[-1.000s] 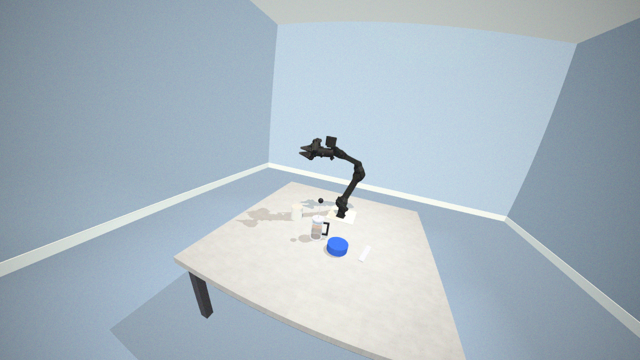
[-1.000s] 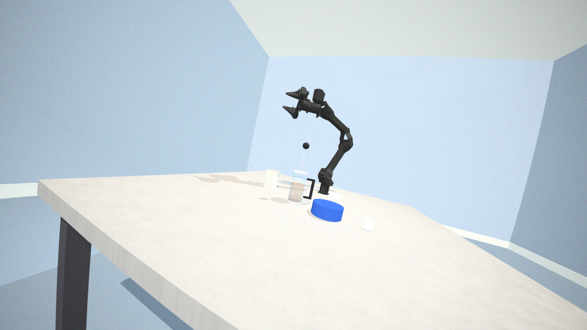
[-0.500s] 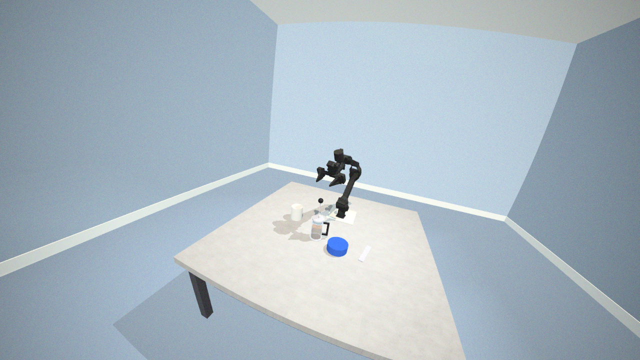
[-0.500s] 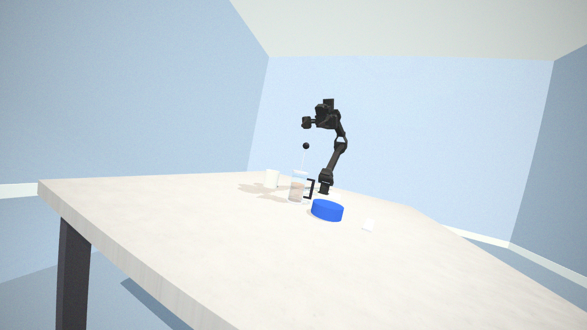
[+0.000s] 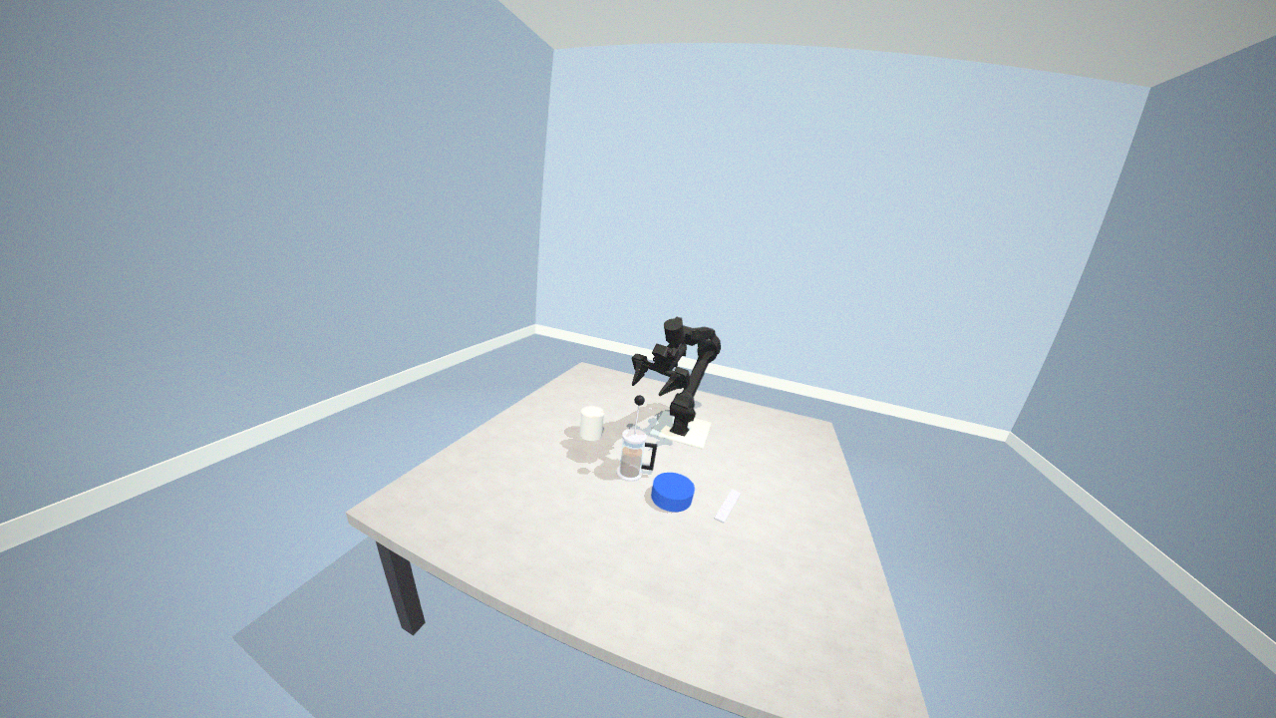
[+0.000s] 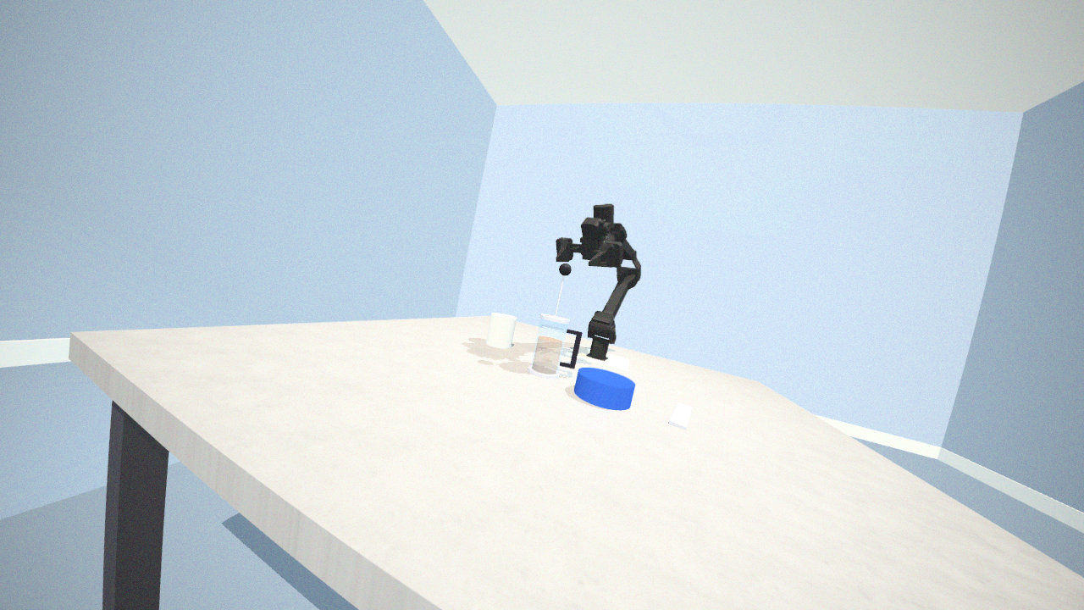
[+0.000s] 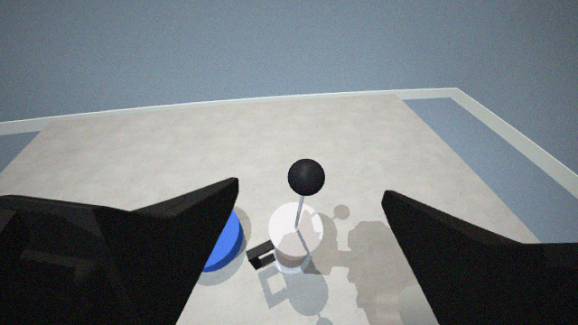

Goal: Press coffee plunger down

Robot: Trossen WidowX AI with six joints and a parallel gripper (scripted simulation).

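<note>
My gripper tip is now 150 mm above the glass coffee press, 20 mm short of it and 10 mm to the right of it. From my gripper tip the other things lie so: flat blue cylinder: 260 mm below, 150 mm to the left, 60 mm ahead.
</note>
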